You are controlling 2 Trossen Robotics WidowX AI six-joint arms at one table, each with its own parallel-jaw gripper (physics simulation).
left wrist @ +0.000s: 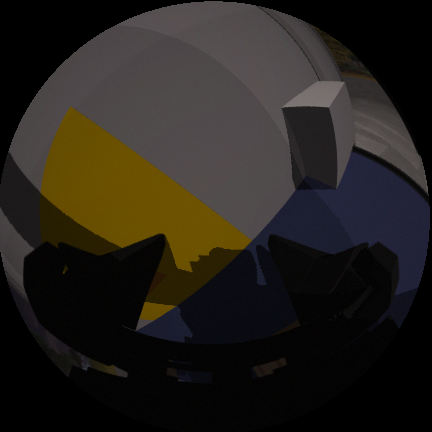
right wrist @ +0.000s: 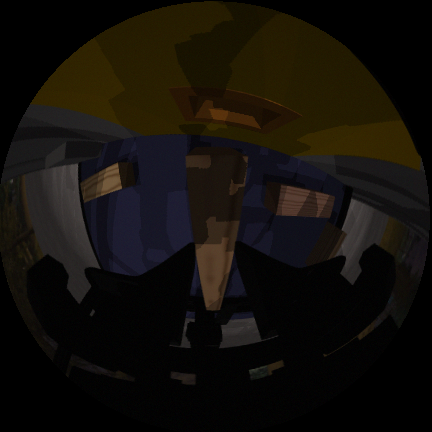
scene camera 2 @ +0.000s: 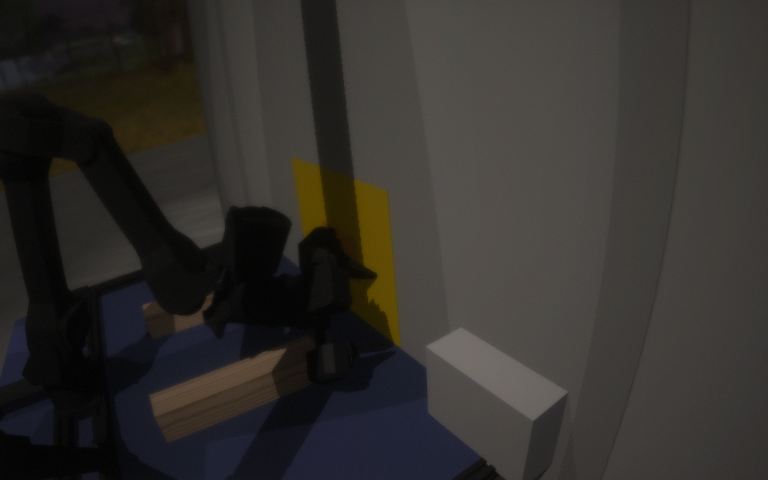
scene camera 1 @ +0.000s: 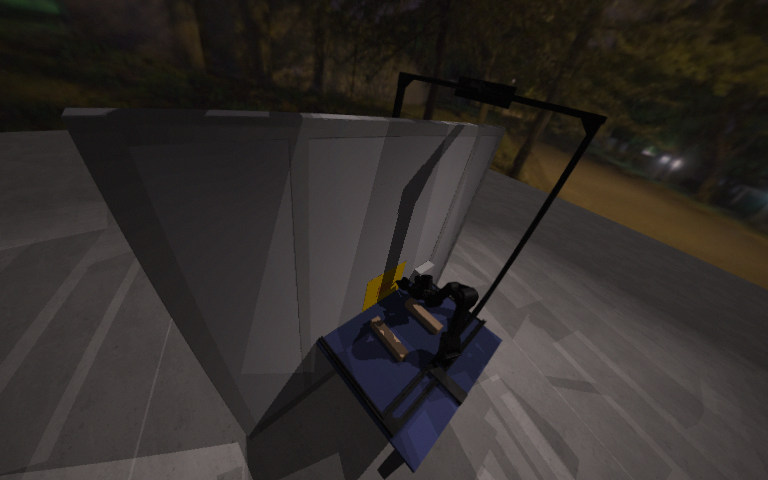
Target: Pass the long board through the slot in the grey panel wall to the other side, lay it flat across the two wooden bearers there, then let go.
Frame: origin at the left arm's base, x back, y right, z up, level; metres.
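Seen in the pictures: left gripper, fingertip midpoint: [left wrist: 217,240] [scene camera 2: 379,309]; right gripper, fingertip midpoint: [right wrist: 214,246]; left arm's base, link origin: [scene camera 2: 79,398] [scene camera 1: 444,359]; right arm's base, link origin: [right wrist: 204,307].
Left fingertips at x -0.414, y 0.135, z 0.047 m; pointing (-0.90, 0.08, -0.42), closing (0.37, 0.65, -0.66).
Note:
Pixels of each thing's top centre, then the offset from my left fingertips to it. "pt": a spot on its surface instead. Level surfaces: height alone.
- slot's orange rim, surface spot: [right wrist: 180,104] pt dy -0.077, dx -0.070, dz +0.043 m
- slot's reddish edge, surface spot: [left wrist: 158,280] pt dy -0.088, dx -0.016, dz +0.003 m
- wooden bearer, top centre: [scene camera 2: 205,291] [scene camera 1: 389,335] dy -0.263, dx +0.177, dz -0.023 m
- table, surface height: dz -0.067 m
The long board [right wrist: 215,200] is between the fingers of my right gripper [right wrist: 214,246], which is shut on it. Its far end shows just below the slot's orange rim [right wrist: 180,104] in the right wrist view. The slot's reddish edge [scene camera 2: 344,240] [left wrist: 158,280] is partly hidden behind my left gripper [scene camera 2: 379,311] [left wrist: 216,236] [scene camera 1: 398,284]. That gripper is open and empty, close to the yellow panel [scene camera 1: 370,293] [scene camera 2: 373,226] [left wrist: 110,165] on the grey wall [scene camera 1: 339,198] [scene camera 2: 509,169] [left wrist: 210,100]. One wooden bearer [scene camera 1: 389,339] [scene camera 2: 175,321] and another bearer [scene camera 1: 423,316] [scene camera 2: 232,387] lie apart on the blue table.
A pale grey block [scene camera 2: 492,390] [left wrist: 312,142] [scene camera 1: 422,270] stands by the wall beside the yellow panel. A black frame [scene camera 1: 540,221] rises over the table [scene camera 1: 421,447]. Two wooden blocks, one at left [right wrist: 102,182] and one at right [right wrist: 305,201], show in the right wrist view.

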